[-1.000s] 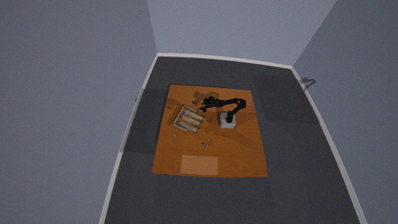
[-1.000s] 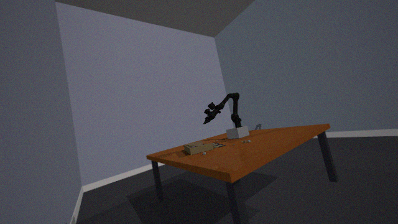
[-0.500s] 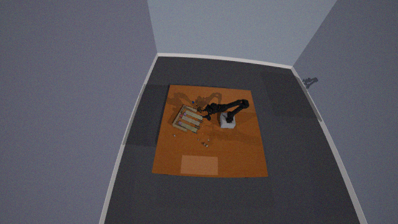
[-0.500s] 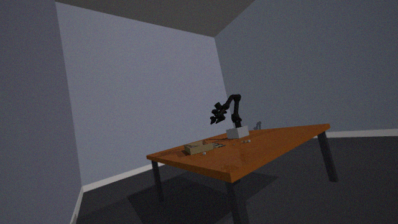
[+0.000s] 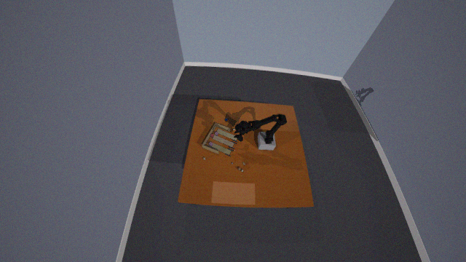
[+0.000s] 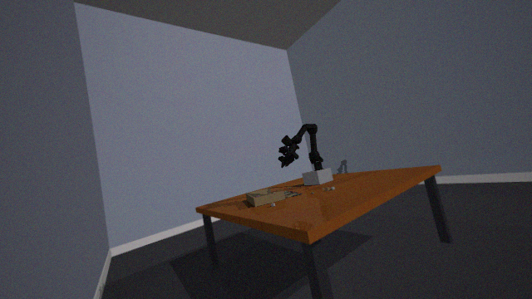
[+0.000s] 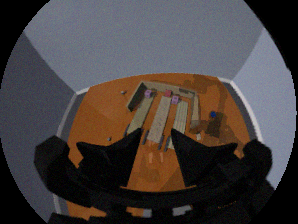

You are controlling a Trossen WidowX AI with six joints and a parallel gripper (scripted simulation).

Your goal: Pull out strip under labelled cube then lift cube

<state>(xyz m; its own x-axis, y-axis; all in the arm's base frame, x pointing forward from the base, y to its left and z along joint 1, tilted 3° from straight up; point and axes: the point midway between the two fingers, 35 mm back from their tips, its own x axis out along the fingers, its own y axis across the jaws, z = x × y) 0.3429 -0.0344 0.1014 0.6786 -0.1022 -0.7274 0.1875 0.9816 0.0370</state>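
Now: the pale strip 190 mm below my gripper tip, 150 mm ahead of it and 40 mm to the left of it.
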